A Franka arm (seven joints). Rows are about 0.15 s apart.
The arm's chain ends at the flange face. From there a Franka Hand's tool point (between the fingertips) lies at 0.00 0.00 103.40 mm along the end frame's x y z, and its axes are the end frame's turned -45 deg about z.
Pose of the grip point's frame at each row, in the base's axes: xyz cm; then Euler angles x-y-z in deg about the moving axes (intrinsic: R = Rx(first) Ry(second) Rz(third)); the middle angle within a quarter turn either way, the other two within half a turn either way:
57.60 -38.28 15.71 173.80 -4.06 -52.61
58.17 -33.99 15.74 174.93 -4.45 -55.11
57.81 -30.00 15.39 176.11 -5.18 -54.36
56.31 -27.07 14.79 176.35 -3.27 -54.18
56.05 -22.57 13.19 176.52 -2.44 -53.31
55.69 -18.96 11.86 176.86 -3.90 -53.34
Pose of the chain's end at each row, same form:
58.33 -37.17 25.96 173.80 -4.06 -7.61
58.97 -33.08 26.01 174.93 -4.45 -10.11
58.74 -29.30 25.66 176.11 -5.18 -9.36
56.90 -26.41 25.09 176.35 -3.27 -9.18
56.49 -21.94 23.50 176.52 -2.44 -8.31
56.39 -18.39 22.16 176.86 -3.90 -8.34

